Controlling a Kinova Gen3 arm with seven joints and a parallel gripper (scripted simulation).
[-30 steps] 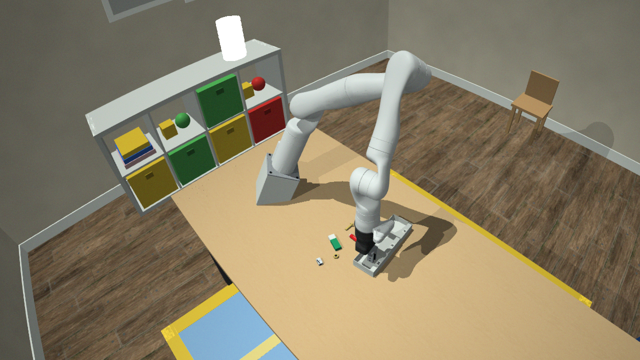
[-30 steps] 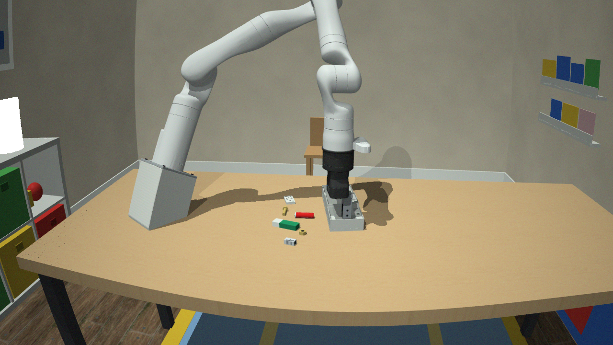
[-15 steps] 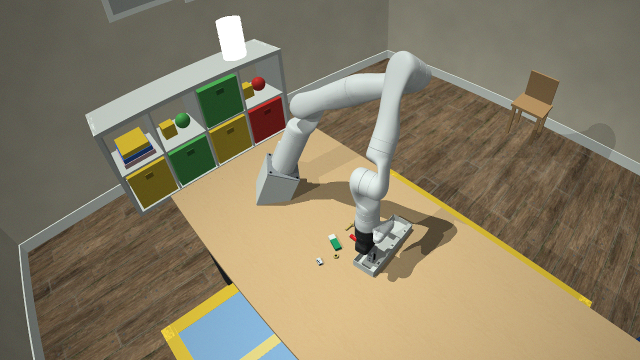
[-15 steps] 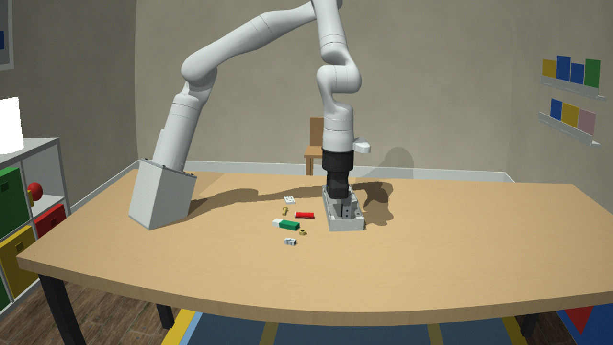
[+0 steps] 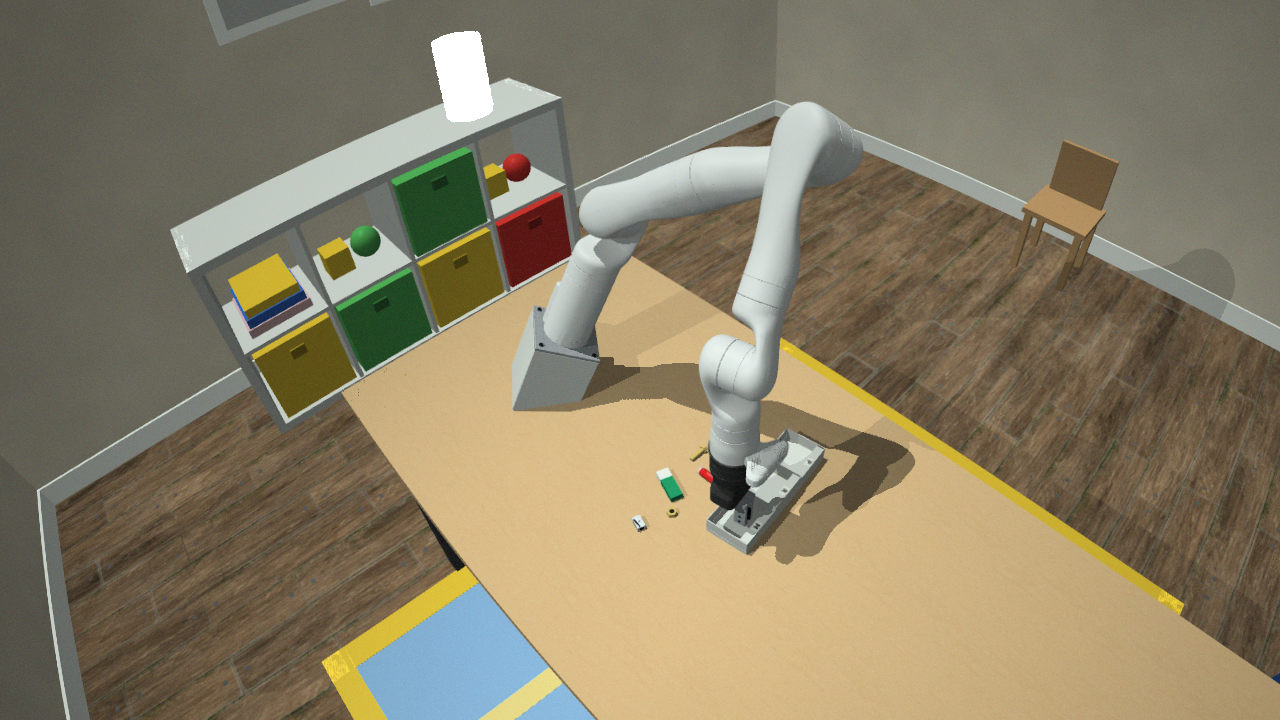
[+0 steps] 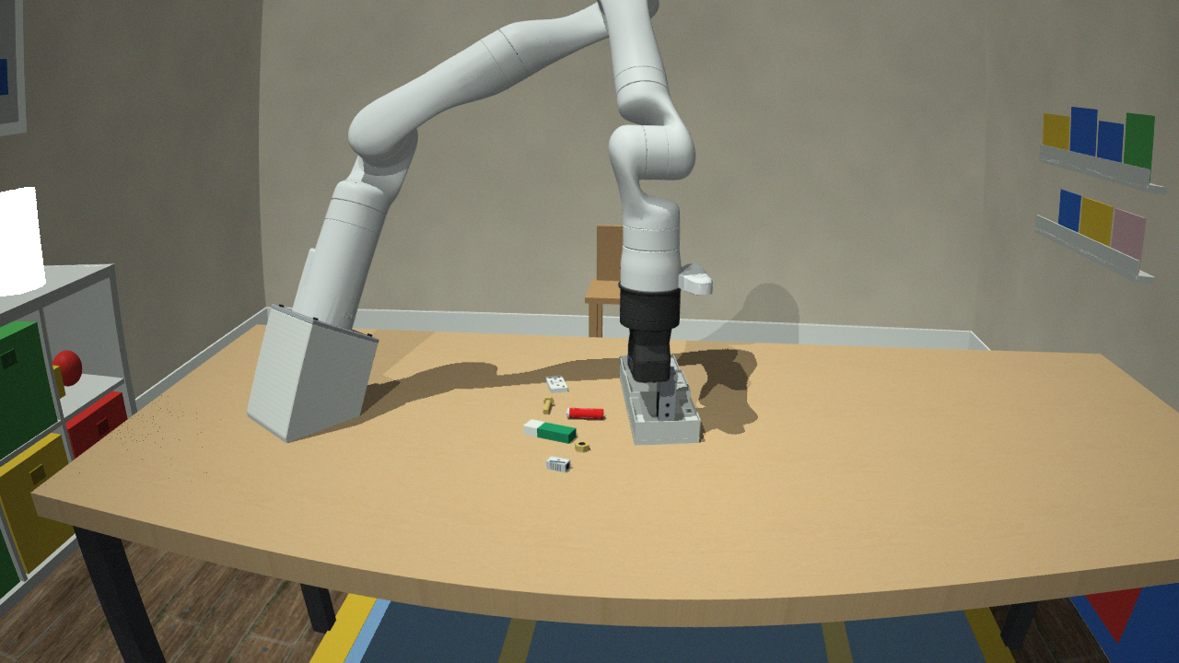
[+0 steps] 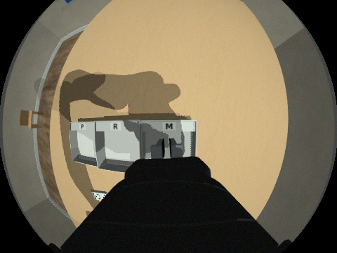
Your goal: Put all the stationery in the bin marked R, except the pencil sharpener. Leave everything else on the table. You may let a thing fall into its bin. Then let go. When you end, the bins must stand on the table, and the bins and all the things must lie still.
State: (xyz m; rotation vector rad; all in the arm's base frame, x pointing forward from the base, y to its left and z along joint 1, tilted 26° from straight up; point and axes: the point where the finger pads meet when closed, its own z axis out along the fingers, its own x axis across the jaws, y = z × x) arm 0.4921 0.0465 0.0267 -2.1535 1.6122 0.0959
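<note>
Now: hand 80 mm to the right of the tray, 20 mm past it and 20 mm above it. From my hand the other things lie so: green eraser (150 mm behind, 50 mm to the right, 30 mm below); then brass nut (90 mm behind, 80 mm to the right, 30 mm below); then red cylinder (110 mm behind, 30 mm below, 10 mm to the left).
</note>
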